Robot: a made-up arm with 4 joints.
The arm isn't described. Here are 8 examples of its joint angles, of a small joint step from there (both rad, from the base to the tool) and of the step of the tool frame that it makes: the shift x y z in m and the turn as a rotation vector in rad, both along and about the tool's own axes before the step.
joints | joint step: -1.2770 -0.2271 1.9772 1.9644 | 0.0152 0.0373 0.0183 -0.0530
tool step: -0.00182 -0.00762 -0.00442 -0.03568 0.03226 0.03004
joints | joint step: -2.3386 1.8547 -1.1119 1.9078 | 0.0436 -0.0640 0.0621 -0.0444
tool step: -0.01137 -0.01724 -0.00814 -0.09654 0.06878 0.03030
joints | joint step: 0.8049 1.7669 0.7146 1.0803 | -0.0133 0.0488 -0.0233 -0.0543
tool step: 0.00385 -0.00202 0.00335 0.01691 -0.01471 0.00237
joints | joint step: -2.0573 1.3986 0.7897 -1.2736 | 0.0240 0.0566 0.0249 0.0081
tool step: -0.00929 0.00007 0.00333 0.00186 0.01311 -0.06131
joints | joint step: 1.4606 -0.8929 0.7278 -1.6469 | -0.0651 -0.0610 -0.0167 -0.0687
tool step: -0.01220 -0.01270 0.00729 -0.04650 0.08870 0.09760
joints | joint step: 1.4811 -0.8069 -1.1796 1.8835 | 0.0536 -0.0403 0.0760 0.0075
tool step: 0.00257 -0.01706 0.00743 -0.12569 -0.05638 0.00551
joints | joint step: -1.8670 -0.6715 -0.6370 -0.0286 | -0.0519 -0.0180 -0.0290 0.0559
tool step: 0.01294 -0.00095 -0.00375 0.02674 -0.07985 -0.00410
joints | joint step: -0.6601 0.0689 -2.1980 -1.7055 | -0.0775 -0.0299 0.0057 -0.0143
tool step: 0.00295 0.00395 -0.00749 -0.05882 -0.00589 -0.02248
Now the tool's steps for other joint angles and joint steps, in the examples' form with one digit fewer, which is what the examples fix.
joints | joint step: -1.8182 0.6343 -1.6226 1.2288 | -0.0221 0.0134 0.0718 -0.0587
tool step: -0.0065 -0.0063 -0.0013 -0.0435 0.0350 0.0728
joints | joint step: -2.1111 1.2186 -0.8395 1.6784 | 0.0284 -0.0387 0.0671 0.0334
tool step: -0.0040 -0.0124 -0.0045 -0.0933 0.0219 -0.0065
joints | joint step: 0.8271 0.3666 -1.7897 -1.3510 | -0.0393 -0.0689 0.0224 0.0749
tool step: 0.0121 0.0075 -0.0052 0.0059 -0.0721 -0.1210
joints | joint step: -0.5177 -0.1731 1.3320 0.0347 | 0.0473 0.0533 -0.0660 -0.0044
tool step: -0.0036 -0.0045 -0.0001 0.0171 -0.0413 -0.0359
